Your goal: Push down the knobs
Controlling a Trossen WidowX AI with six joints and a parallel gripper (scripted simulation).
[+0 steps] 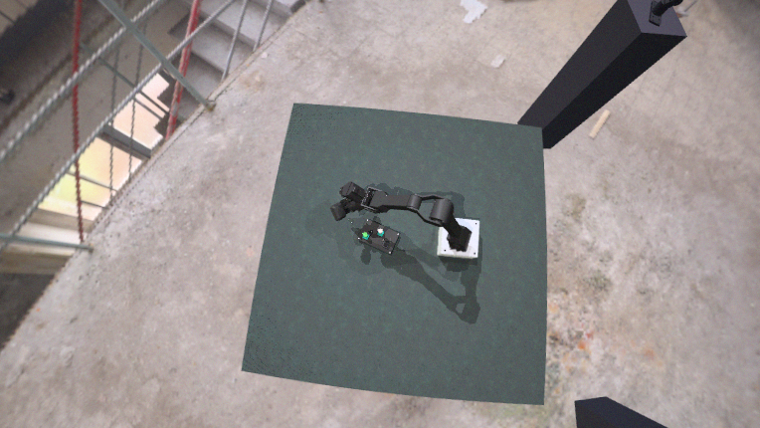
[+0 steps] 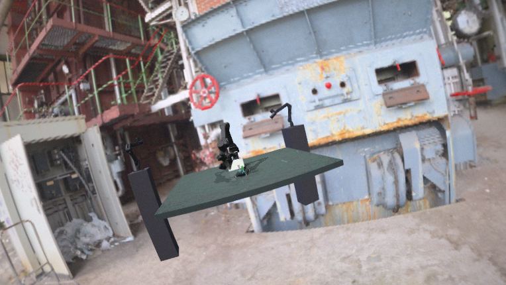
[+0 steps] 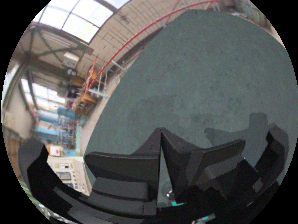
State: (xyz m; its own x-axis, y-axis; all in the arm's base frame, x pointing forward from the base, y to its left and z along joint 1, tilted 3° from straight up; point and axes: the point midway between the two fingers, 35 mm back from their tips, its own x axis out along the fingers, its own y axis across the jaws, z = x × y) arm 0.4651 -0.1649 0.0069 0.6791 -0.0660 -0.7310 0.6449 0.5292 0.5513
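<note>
My gripper tip is now 11 cm past the green knob, 12 cm to the right of it and 3 cm above it. From my gripper tip the other things lie so: white knob (17 cm behind, 11 cm to the left, 3 cm below).
</note>
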